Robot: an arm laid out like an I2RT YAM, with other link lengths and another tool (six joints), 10 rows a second.
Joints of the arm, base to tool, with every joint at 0 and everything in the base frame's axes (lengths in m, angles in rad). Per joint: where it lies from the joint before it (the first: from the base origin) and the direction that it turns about. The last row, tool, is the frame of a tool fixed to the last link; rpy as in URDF.
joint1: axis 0 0 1 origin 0 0 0.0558
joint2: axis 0 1 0 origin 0.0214 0.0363 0.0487
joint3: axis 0 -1 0 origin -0.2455 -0.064 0
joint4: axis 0 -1 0 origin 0.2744 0.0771 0.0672
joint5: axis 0 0 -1 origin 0.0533 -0.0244 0.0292
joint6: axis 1 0 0 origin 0.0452 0 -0.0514
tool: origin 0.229 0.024 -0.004 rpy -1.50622 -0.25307 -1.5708
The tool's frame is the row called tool.
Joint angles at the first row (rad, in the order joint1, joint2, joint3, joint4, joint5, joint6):
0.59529, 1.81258, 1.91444, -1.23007, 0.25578, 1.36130
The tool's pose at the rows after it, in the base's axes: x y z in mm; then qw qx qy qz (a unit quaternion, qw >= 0):
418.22 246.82 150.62 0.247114 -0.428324 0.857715 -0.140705
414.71 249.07 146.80 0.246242 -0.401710 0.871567 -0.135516
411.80 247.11 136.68 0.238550 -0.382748 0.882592 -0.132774
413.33 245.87 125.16 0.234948 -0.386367 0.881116 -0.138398
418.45 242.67 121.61 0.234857 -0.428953 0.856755 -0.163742
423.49 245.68 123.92 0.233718 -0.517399 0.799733 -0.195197
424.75 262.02 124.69 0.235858 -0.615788 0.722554 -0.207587
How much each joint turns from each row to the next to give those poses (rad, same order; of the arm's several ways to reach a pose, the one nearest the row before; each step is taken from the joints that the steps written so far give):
0.03587, 0.00040, 0.00000, -0.00075, 0.03662, 0.09079
0.01678, 0.00038, -0.01257, 0.00075, 0.00916, 0.07858
0.00418, 0.00000, -0.02937, 0.00762, 0.00228, 0.05263
0.00001, 0.00001, -0.04044, 0.03205, 0.00802, -0.00800
-0.00001, -0.00003, -0.02102, 0.02749, 0.03089, -0.10797
0.00002, 0.00000, -0.00113, 0.02783, 0.02099, -0.22658
0.00038, -0.00001, -0.00001, 0.04386, -0.02747, -0.26131

